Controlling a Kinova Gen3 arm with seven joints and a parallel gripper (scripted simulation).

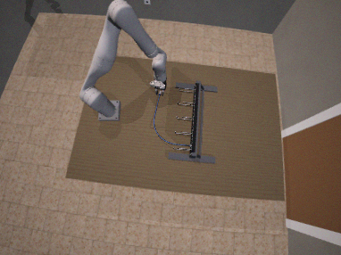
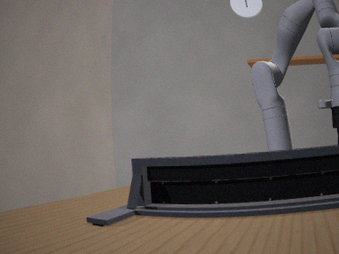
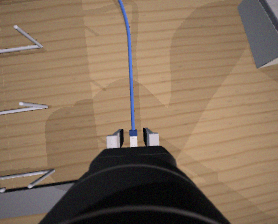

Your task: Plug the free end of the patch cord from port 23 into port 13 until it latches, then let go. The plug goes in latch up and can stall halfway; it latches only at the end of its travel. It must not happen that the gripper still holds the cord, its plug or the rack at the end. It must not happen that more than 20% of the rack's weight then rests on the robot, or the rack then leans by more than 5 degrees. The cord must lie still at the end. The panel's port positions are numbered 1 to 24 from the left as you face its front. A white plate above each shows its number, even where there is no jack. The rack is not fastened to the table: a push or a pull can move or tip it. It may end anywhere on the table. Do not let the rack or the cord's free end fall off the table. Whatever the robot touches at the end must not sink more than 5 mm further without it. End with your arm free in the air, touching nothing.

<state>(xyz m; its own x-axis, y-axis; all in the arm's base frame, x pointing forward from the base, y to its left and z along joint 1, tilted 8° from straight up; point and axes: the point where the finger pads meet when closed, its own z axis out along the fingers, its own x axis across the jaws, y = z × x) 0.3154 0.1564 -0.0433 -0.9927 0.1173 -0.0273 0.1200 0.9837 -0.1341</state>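
Right now my hand is 10 mm to the right of the free-end plug and 10 mm above it.
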